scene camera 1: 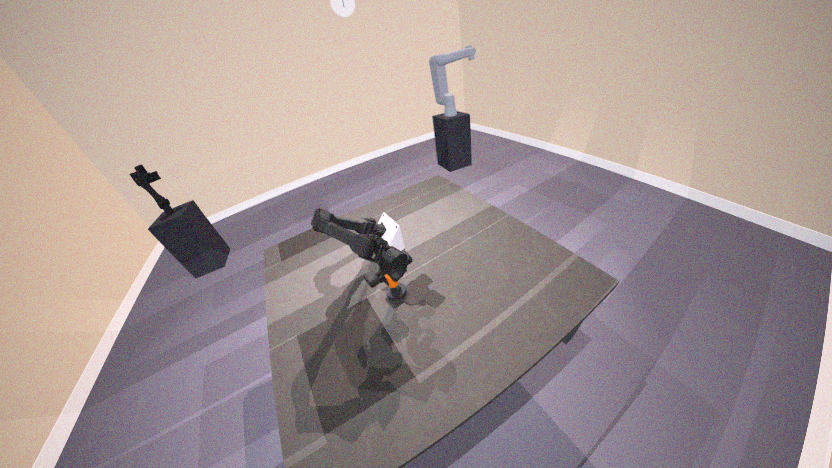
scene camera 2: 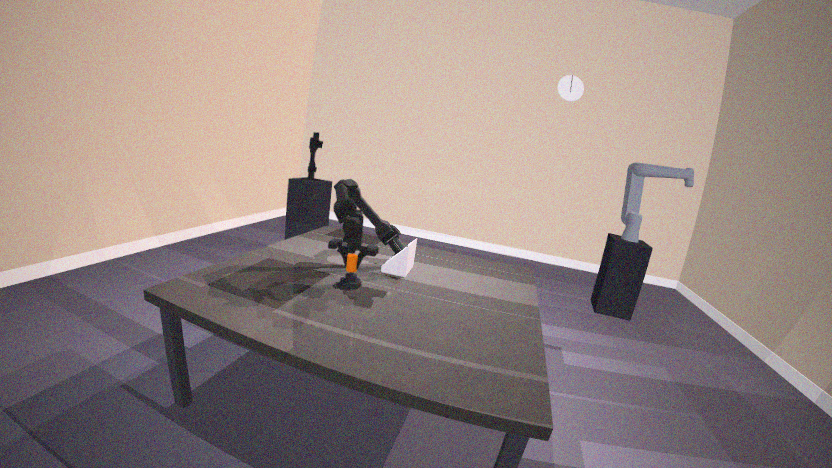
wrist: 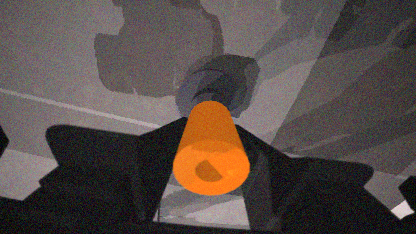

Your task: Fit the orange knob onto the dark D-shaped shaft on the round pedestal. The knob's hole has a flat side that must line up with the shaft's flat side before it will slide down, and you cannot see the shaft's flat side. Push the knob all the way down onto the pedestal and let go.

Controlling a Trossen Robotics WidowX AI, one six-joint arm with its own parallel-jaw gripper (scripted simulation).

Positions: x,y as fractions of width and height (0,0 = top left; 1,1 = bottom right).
Note:
In view: the gripper (scene camera 2: 0.42,0.57) and an orange knob (wrist: 0.51,0.68).
The gripper is seen too in the wrist view (wrist: 0.51,0.54).

